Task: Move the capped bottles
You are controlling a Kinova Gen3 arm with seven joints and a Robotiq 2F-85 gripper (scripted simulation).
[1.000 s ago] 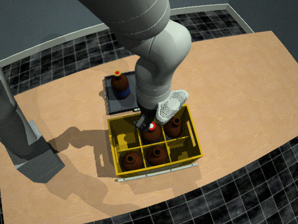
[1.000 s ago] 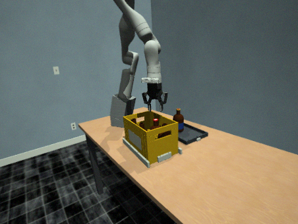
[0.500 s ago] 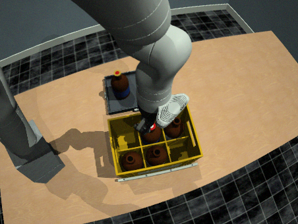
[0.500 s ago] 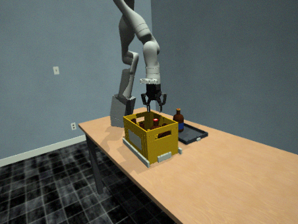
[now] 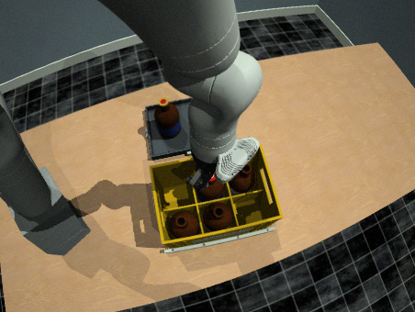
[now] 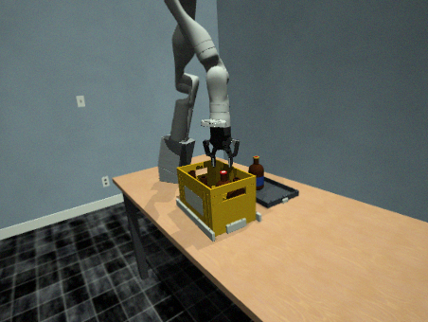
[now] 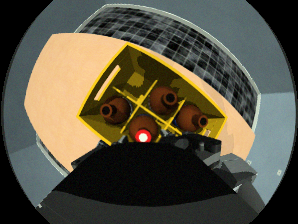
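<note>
Now: the yellow crate 120 mm below my hand and 40 mm to the right of it. Round my hand: dark tray (240 mm to the left, 190 mm below, 20 mm behind).
</note>
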